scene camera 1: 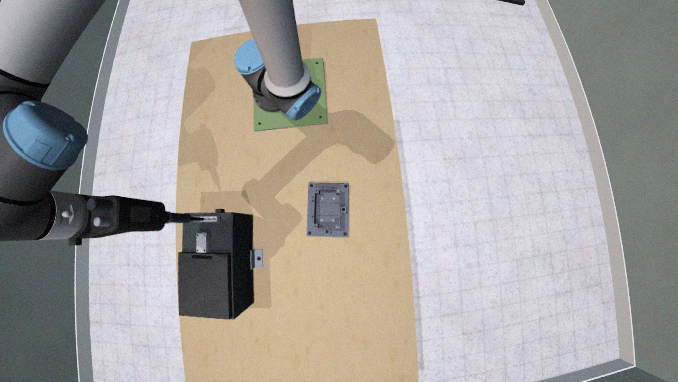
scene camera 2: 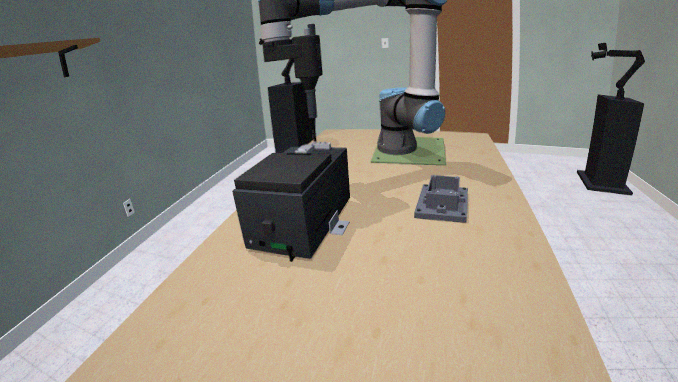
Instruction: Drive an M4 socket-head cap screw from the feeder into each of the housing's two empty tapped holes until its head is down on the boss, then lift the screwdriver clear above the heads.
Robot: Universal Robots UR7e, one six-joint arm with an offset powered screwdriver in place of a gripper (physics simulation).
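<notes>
My screwdriver (scene camera 1: 202,218) (scene camera 2: 315,140) points down, its thin bit at the pick-up end of the black screw feeder (scene camera 1: 205,286) (scene camera 2: 272,212). In scene camera 2 the bit tip is close above or behind the feeder's far top edge; contact cannot be told. Whether a screw is on the bit is too small to see. The grey housing (scene camera 1: 311,210) (scene camera 2: 442,201) sits flat on the table, apart from the feeder, with its open cavity upward. Small holes show at its corners and edges; which tapped holes are empty cannot be told.
The feeder's side bracket (scene camera 1: 258,258) (scene camera 2: 341,227) sticks out toward the housing. The arm's base stands on a green plate (scene camera 1: 262,123) (scene camera 2: 430,157) at the far end of the wooden table (scene camera 1: 300,320) (scene camera 2: 340,310). Black camera stands (scene camera 2: 612,145) (scene camera 2: 285,117) stand beyond the table.
</notes>
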